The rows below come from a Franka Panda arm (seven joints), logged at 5 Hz.
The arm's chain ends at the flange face. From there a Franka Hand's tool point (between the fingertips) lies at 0.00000 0.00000 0.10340 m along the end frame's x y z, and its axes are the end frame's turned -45 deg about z.
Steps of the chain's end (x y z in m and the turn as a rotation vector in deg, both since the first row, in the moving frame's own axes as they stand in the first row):
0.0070, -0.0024, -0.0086, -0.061, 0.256, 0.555
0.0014, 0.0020, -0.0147, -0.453, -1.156, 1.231
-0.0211, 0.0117, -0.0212, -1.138, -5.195, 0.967
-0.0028, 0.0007, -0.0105, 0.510, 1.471, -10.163
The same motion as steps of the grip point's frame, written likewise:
0.0069, 0.0037, -0.0086, -0.224, 0.138, 0.555
-0.0025, 0.0015, -0.0147, 0.497, -1.138, 1.231
-0.0312, -0.0119, -0.0216, 2.869, -4.478, 0.967
0.0001, -0.0005, -0.0105, -0.680, 1.401, -10.163

